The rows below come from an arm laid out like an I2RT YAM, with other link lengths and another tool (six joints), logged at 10 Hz.
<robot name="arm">
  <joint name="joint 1" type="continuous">
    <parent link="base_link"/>
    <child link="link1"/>
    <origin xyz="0 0 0.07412" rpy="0 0 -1.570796"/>
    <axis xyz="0 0 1"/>
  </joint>
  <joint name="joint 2" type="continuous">
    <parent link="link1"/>
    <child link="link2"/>
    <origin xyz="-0.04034 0.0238 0.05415" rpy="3.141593 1.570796 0"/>
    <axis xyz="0 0 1"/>
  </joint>
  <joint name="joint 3" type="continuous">
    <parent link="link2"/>
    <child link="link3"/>
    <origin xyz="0 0.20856 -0.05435" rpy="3.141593 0 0"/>
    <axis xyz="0 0 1"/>
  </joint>
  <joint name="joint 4" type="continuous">
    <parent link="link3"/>
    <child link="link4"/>
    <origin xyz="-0.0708 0.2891 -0.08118" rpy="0 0 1.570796"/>
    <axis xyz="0 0 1"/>
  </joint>
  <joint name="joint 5" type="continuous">
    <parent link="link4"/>
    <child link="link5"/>
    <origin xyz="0.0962 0.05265 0.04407" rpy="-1.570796 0 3.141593"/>
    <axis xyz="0 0 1"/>
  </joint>
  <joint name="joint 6" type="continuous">
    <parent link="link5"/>
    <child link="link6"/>
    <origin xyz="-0.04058 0 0.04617" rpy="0 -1.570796 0"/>
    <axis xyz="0 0 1"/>
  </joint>
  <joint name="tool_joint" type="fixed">
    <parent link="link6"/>
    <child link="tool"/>
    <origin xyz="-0.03 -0.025 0.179" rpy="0.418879 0 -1.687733"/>
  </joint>
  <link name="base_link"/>
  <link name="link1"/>
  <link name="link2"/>
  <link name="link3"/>
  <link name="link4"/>
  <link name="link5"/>
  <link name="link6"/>
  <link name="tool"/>
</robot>
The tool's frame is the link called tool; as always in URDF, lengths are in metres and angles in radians. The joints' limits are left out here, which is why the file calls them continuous.
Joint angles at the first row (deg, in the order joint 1, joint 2, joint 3, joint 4, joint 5, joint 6):
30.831, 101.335, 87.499, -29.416, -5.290, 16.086
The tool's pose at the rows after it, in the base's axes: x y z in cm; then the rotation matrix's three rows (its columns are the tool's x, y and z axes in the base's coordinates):
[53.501 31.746 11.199], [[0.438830 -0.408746 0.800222], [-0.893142 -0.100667 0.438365], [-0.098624 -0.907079 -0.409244]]
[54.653 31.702 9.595], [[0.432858 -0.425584 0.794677], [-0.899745 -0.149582 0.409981], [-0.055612 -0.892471 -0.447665]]
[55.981 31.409 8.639], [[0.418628 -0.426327 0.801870], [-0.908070 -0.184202 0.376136], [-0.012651 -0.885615 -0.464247]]
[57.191 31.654 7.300], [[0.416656 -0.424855 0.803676], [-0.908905 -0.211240 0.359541], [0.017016 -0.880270 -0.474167]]
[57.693 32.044 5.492], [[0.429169 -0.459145 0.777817], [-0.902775 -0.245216 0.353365], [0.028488 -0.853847 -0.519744]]
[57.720 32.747 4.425], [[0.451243 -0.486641 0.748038], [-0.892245 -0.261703 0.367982], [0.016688 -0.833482 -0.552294]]
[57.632 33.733 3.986], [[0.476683 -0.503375 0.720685], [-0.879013 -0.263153 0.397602], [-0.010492 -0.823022 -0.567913]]
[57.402 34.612 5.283], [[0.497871 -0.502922 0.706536], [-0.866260 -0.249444 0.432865], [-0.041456 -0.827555 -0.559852]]
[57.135 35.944 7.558], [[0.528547 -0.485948 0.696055], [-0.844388 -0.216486 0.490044], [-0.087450 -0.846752 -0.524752]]
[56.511 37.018 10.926], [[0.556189 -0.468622 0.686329], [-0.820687 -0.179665 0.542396], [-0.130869 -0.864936 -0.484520]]
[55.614 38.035 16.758], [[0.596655 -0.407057 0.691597], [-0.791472 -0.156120 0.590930], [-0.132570 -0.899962 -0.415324]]
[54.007 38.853 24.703], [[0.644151 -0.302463 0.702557], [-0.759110 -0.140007 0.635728], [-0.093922 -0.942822 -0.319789]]
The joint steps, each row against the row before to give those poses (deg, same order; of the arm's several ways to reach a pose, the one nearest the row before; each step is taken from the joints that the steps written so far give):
0.320, 7.427, 7.785, -5.085, 4.401, -1.901
0.051, 5.811, 5.957, -2.709, 1.926, -1.206
-0.069, 4.761, 5.062, -1.543, 2.351, -0.818
0.066, 4.840, 4.388, -0.322, 1.393, -0.843
-0.024, 6.326, 7.621, -4.301, -0.175, -0.806
0.003, 4.572, 6.239, -3.756, -1.466, -0.650
0.012, 3.266, 4.926, -2.621, -2.237, -0.528
0.004, 0.265, 2.702, -1.847, -2.228, -0.268
-0.006, -1.776, 0.321, 0.188, -3.305, -0.250
0.028, -2.540, 1.066, -1.168, -3.135, 0.053
0.653, -3.699, 2.729, -2.151, -1.347, -1.031
1.329, -3.327, 6.399, -3.844, 0.238, -2.045

